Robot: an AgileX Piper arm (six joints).
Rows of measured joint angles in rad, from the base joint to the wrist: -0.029 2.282 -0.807 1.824 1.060 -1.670; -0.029 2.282 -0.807 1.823 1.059 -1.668; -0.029 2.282 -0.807 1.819 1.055 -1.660; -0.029 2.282 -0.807 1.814 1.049 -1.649; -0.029 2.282 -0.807 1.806 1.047 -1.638; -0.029 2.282 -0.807 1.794 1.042 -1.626; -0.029 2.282 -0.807 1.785 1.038 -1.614; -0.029 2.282 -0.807 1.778 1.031 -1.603; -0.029 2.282 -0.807 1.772 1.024 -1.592; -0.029 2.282 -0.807 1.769 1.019 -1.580; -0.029 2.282 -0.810 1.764 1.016 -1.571; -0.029 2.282 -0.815 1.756 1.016 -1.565; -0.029 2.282 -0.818 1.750 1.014 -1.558; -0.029 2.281 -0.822 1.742 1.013 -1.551
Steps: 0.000 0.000 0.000 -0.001 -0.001 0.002; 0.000 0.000 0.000 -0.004 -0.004 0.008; 0.000 0.000 0.000 -0.005 -0.006 0.011; 0.000 0.000 0.000 -0.008 -0.002 0.011; 0.000 0.000 0.000 -0.012 -0.005 0.012; 0.000 0.000 0.000 -0.009 -0.004 0.012; 0.000 0.000 0.000 -0.007 -0.007 0.011; 0.000 0.000 0.000 -0.006 -0.007 0.011; 0.000 0.000 0.000 -0.003 -0.005 0.012; 0.000 0.000 -0.003 -0.005 -0.003 0.009; 0.000 0.000 -0.005 -0.008 0.000 0.006; 0.000 0.000 -0.003 -0.006 -0.002 0.007; 0.000 -0.001 -0.004 -0.008 -0.001 0.007
